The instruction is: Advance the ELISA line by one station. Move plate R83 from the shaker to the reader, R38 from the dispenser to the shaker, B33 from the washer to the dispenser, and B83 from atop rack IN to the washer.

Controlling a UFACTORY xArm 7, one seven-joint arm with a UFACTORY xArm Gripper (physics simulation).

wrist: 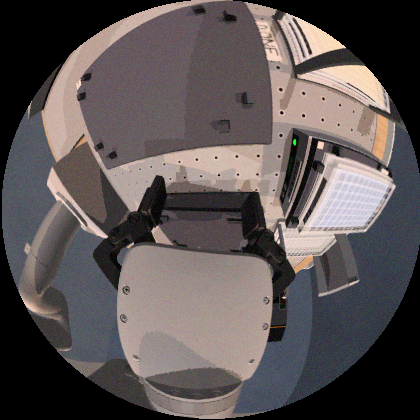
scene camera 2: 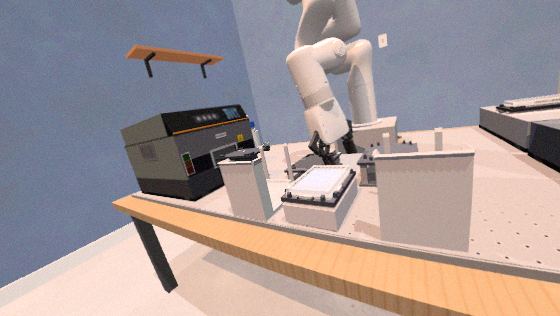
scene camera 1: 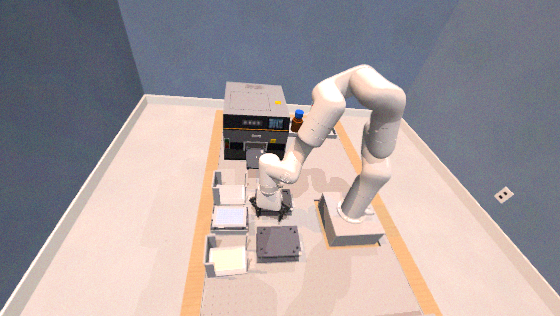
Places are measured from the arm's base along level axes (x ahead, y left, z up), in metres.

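Where they show: gripper, fingertip midpoint: (wrist: 206, 191) (scene camera 2: 342, 160) (scene camera 1: 269, 217); arm's base, origin of the base link: (wrist: 70, 209) (scene camera 2: 365, 124) (scene camera 1: 350, 211).
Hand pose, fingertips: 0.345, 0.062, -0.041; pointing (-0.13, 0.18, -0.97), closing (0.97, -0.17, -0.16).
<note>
Each offset is from my fingertips to the top centre of the thing, as dx, dy, dz.
My gripper (scene camera 1: 269, 212) (scene camera 2: 341, 154) (wrist: 206, 191) is open and empty, low over a small dark station {-0.021, -0.101, +0.000} (scene camera 1: 286, 198) (scene camera 2: 305, 162) (wrist: 202, 230) with corner clips. No plate shows on its visible part. A pale blue plate {+0.158, +0.032, +0.023} (scene camera 1: 230, 217) (scene camera 2: 320, 181) (wrist: 350, 200) lies on a low device beside it. A white plate {+0.192, -0.107, -0.011} (scene camera 1: 231, 194) (wrist: 305, 243) lies in the rack nearer the reader. A yellow plate {+0.130, +0.186, -0.011} (scene camera 1: 227, 260) (wrist: 345, 37) lies in the rack farther from it. The reader {+0.163, -0.566, +0.224} (scene camera 1: 255, 136) (scene camera 2: 150, 152) has its dark tray {+0.105, -0.286, +0.057} (scene camera 1: 255, 158) (scene camera 2: 242, 154) out. Plate labels are not readable.
A larger dark station {-0.057, +0.100, +0.023} (scene camera 1: 278, 241) (scene camera 2: 395, 148) (wrist: 175, 85) stands beside the small one. Upright rack walls (scene camera 2: 245, 190) (scene camera 2: 427, 200) flank the pale blue plate's device. The arm base (scene camera 1: 350, 227) stands across the table. A brown bottle (scene camera 1: 297, 121) with a blue cap stands beside the reader.
</note>
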